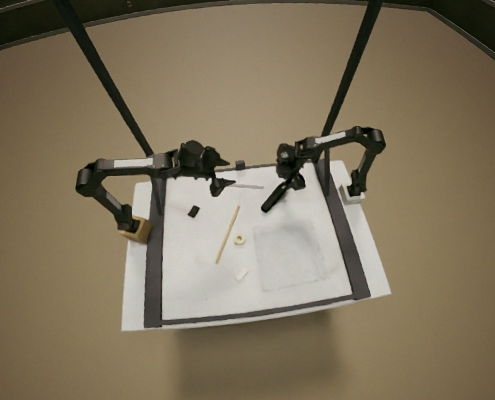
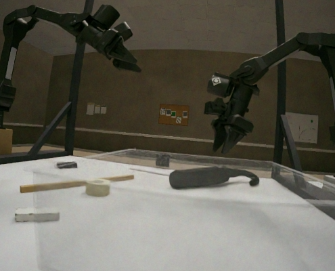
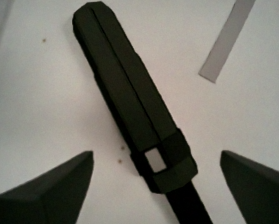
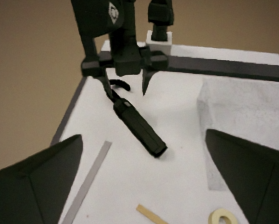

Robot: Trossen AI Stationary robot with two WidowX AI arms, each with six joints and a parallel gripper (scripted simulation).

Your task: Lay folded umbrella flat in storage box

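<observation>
Now: the folded black umbrella 2 cm ahead of my left hand and 10 cm below it. From my left hand the other things lie so: grey strip 7 cm behind, 19 cm to the right, 12 cm below; then clear storage box 33 cm ahead, 7 cm to the right, 8 cm below; then wooden stick 17 cm ahead, 32 cm to the right, 12 cm below.
</observation>
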